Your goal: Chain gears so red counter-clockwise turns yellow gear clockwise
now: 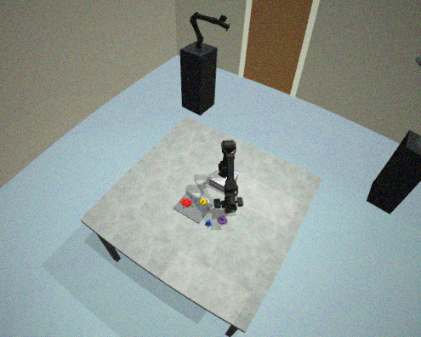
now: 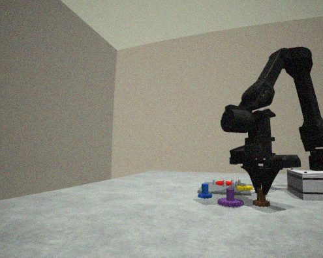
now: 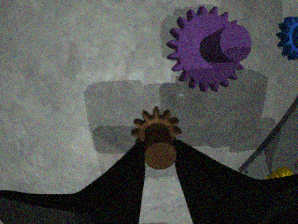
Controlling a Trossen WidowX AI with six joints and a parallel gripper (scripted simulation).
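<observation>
Right now the red gear is 12 cm ahead of my gripper tip, 26 cm to the right of it and 1 cm below it. From my gripper tip the other things lie so: brown gear 1 cm below; then white arrow 1 cm ahead, 16 cm to the right, 2 cm below; then purple gear 8 cm ahead, 1 cm to the left, 1 cm below.
</observation>
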